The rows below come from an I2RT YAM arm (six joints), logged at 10 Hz.
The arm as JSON. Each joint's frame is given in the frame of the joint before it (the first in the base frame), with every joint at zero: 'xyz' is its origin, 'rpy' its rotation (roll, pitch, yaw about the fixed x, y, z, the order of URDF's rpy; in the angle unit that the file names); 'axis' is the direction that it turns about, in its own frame. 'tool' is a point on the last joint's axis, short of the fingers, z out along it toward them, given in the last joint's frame.
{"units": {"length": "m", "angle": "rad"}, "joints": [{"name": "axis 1", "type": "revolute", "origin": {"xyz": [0.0, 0.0, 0.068], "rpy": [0.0, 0.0, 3.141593]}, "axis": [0.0, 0.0, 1.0]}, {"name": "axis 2", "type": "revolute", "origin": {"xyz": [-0.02, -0.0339, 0.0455], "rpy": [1.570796, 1.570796, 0.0]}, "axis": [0.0, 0.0, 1.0]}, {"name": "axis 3", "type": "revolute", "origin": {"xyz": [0.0, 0.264, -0.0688], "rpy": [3.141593, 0.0, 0.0]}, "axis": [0.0, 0.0, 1.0]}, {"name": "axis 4", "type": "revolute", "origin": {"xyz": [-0.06, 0.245, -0.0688], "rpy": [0.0, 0.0, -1.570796]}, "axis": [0.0, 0.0, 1.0]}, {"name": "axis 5", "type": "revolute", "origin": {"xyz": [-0.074, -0.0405, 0.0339], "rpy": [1.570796, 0.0, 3.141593]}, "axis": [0.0, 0.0, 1.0]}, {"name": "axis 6", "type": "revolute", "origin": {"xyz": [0.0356, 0.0, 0.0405], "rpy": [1.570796, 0.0, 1.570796]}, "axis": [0.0, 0.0, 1.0]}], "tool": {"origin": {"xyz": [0.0, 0.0, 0.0], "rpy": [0.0, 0.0, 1.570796]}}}
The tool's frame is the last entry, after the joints.
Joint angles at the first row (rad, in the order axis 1, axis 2, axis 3, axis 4, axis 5, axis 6):
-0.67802, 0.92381, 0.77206, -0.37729, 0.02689, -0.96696
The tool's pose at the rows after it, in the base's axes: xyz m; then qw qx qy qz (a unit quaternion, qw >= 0):
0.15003, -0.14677, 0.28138, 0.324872, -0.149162, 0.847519, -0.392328
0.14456, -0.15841, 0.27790, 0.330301, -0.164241, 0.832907, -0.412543
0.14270, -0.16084, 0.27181, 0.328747, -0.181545, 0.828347, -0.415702
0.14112, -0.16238, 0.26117, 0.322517, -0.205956, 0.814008, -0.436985
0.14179, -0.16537, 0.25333, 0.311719, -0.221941, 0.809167, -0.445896
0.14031, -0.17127, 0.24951, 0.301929, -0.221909, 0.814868, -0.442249
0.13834, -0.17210, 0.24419, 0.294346, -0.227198, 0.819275, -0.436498
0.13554, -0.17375, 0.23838, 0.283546, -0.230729, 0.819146, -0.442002
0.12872, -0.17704, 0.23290, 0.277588, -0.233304, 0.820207, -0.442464
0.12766, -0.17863, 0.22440, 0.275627, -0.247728, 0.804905, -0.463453
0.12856, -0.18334, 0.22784, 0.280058, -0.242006, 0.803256, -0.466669
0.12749, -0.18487, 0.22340, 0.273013, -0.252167, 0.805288, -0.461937
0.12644, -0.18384, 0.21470, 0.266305, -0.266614, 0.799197, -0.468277
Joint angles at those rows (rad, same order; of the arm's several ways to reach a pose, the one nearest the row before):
-0.78653, 0.92856, 0.72525, -0.29998, -0.07149, -1.09270
-0.85375, 0.94021, 0.69949, -0.22111, -0.13699, -1.15822
-0.87273, 0.94358, 0.67586, -0.19286, -0.16773, -1.20007
-0.88500, 0.94100, 0.62050, -0.10943, -0.18023, -1.26481
-0.89144, 0.95823, 0.59505, -0.06454, -0.18098, -1.31025
-0.91457, 0.98267, 0.59801, -0.06449, -0.18850, -1.32772
-0.92493, 0.98774, 0.58746, -0.07126, -0.19480, -1.34640
-0.93884, 0.99096, 0.56655, -0.04987, -0.19007, -1.37166
-0.97711, 0.99124, 0.54793, -0.04056, -0.21668, -1.40013
-0.98691, 1.00038, 0.50115, 0.05521, -0.22774, -1.43983
-0.99642, 1.01802, 0.51798, 0.06750, -0.23584, -1.43039
-1.00567, 1.03044, 0.51308, 0.06475, -0.24587, -1.45828
-1.00781, 1.03679, 0.47782, 0.11109, -0.25004, -1.49404

